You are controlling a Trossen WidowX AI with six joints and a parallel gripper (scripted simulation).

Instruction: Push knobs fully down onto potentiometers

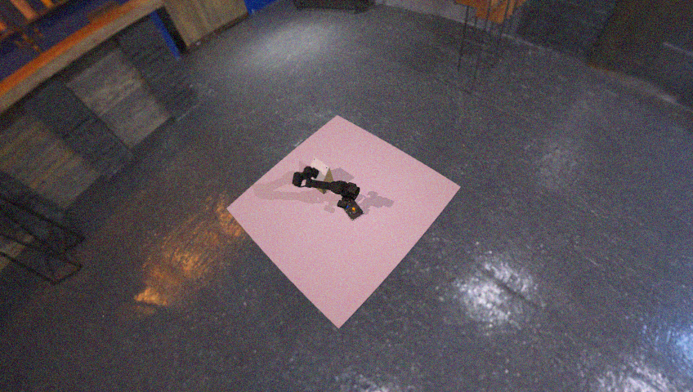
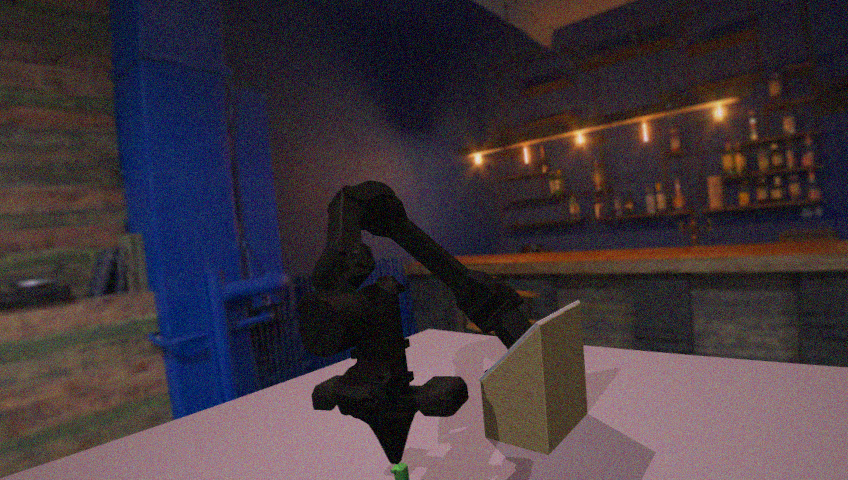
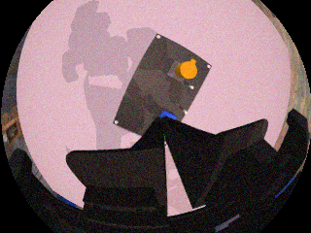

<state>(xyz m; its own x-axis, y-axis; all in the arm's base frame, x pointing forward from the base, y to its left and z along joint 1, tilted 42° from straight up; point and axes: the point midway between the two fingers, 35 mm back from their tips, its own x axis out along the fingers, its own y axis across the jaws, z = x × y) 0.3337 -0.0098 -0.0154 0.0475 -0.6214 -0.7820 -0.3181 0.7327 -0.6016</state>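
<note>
Now: gripper tip 50 mm short of the orange knob, 20 mm to the left of it and 30 mm above it.
</note>
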